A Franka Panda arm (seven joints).
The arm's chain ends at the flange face. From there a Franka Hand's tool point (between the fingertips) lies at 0.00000 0.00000 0.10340 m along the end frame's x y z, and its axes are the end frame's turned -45 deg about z.
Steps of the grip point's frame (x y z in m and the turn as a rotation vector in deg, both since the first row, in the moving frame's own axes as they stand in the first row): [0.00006 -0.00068 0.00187 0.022 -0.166 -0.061]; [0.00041 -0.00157 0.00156 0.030 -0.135 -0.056]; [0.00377 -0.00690 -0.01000 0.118 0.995 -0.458]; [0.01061 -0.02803 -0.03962 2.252 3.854 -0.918]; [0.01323 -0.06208 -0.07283 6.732 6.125 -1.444]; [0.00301 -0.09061 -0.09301 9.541 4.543 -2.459]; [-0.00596 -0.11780 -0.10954 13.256 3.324 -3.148]
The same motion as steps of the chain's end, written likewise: [-0.00020 -0.00071 0.00187 -0.102 -0.133 -0.061]; [-0.00061 -0.00153 0.00156 -0.074 -0.117 -0.056]; [-0.00333 -0.00612 -0.00998 0.787 0.620 -0.458]; [-0.01430 -0.01952 -0.03931 4.318 1.133 -0.918]; [-0.03356 -0.03693 -0.07153 9.091 -0.429 -1.444]; [-0.05522 -0.04847 -0.09126 9.959 -3.534 -2.459]; [-0.07439 -0.05848 -0.10661 11.724 -7.023 -3.148]
